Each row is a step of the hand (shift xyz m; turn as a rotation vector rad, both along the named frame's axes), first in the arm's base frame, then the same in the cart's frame.
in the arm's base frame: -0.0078 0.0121 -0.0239 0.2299 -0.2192 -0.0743
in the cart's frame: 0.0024 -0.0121 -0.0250 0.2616 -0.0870 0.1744
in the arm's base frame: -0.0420 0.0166 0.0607 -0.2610 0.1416 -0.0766
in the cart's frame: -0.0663 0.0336 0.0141 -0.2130 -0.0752 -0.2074
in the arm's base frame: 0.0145 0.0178 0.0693 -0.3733 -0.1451 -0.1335
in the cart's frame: -0.0201 0.0638 0.0293 -0.2553 -0.3342 -0.0367
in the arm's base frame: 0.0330 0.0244 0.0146 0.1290 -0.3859 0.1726
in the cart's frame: 0.0200 0.0385 -0.0042 0.0800 -0.0629 0.4301
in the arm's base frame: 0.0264 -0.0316 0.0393 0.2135 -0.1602 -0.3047
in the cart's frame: 0.0093 0.0185 0.0530 0.3437 -0.2142 -0.0098
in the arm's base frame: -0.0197 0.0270 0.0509 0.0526 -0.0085 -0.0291
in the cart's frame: -0.0433 0.0426 0.0046 0.0606 -0.0029 0.0000
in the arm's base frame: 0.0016 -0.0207 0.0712 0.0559 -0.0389 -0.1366
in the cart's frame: -0.0282 0.0364 0.0582 0.1151 -0.0927 -0.0381
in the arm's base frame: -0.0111 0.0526 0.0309 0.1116 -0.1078 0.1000
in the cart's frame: -0.0295 0.0481 -0.0256 0.0662 0.0491 0.1652
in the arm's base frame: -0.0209 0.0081 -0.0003 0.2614 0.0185 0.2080
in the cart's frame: -0.0193 -0.0040 -0.0107 0.1367 0.2613 0.1580
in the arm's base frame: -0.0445 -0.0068 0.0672 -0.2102 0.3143 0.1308
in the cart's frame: -0.0688 0.0228 0.0359 -0.2800 0.1911 -0.2125
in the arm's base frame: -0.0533 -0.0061 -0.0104 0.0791 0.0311 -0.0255
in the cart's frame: -0.0420 -0.0330 -0.0117 0.0781 0.0346 -0.0239
